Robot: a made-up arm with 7 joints.
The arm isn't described. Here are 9 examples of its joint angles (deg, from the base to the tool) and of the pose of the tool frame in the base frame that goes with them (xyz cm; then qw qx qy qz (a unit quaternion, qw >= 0)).
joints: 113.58 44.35 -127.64 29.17 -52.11 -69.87 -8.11
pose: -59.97 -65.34 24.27 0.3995 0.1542 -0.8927 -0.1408
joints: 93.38 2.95 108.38 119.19 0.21 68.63 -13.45
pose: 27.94 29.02 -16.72 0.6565 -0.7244 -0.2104 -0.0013
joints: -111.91 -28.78 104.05 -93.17 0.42 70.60 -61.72
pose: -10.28 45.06 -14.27 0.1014 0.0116 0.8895 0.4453
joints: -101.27 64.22 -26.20 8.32 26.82 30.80 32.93
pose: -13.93 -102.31 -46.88 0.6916 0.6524 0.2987 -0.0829
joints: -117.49 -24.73 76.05 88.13 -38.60 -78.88 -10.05
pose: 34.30 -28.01 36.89 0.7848 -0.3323 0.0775 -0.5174
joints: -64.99 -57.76 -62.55 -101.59 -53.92 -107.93 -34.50
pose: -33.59 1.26 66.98 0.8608 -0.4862 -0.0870 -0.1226
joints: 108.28 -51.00 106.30 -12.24 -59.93 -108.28 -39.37
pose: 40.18 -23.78 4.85 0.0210 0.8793 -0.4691 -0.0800
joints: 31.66 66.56 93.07 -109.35 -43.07 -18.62 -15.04
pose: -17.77 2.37 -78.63 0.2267 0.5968 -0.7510 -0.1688
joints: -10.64 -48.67 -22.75 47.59 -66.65 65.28 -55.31
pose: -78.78 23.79 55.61 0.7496 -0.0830 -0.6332 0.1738
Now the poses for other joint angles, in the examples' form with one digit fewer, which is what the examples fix.
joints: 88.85 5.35 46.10 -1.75 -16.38 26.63 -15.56
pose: 55.7 49.9 -33.5 0.349 -0.897 0.058 -0.266
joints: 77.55 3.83 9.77 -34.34 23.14 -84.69 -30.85
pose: 25.6 -7.5 -16.6 0.413 0.898 -0.151 0.020
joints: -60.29 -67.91 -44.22 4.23 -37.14 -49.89 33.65
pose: -9.0 -5.7 85.9 0.079 -0.491 0.287 -0.819
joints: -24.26 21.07 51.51 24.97 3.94 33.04 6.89
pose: 43.4 5.4 88.4 0.892 -0.283 0.189 -0.299
